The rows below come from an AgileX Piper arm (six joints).
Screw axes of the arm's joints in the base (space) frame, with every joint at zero. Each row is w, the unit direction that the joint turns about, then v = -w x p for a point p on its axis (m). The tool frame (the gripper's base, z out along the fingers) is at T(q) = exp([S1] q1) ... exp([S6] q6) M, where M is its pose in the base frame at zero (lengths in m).
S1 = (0, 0, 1, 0, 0, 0)
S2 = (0, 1, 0, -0.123, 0, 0)
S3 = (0, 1, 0, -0.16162, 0, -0.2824)
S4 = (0.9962, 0, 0.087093, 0, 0.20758, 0)
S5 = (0, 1, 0, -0.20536, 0, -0.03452)
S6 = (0.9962, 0, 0.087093, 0, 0.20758, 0)
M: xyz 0.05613 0 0.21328 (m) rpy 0 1.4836 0 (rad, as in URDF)
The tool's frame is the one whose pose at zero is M.
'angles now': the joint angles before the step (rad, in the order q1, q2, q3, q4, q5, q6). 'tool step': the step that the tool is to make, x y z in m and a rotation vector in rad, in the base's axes. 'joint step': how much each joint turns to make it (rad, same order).
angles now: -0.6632 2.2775 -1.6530 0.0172 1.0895 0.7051
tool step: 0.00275 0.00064 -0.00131 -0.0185 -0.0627 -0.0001
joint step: 0.0000 -0.0107 0.0261 0.0291 -0.0758 -0.0170
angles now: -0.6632 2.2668 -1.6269 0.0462 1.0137 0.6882
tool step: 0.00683 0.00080 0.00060 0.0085 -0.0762 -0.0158
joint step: 0.0000 -0.0008 0.0010 0.0665 -0.0537 -0.0228
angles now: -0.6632 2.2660 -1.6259 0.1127 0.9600 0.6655
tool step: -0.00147 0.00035 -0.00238 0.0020 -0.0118 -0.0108
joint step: -0.0031 -0.0031 0.0171 0.0122 -0.0221 -0.0010
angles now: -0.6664 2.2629 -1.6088 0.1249 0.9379 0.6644
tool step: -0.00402 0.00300 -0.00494 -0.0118 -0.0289 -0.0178
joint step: -0.0018 -0.0163 0.0555 0.0166 -0.0697 -0.0009
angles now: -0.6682 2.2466 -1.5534 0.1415 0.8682 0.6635
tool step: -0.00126 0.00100 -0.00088 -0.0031 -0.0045 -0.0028
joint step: 0.0000 -0.0050 0.0141 0.0019 -0.0146 0.0000
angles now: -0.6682 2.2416 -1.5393 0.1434 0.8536 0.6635
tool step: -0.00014 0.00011 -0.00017 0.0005 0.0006 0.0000
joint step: 0.0000 0.0000 0.0008 0.0000 0.0000 0.0000
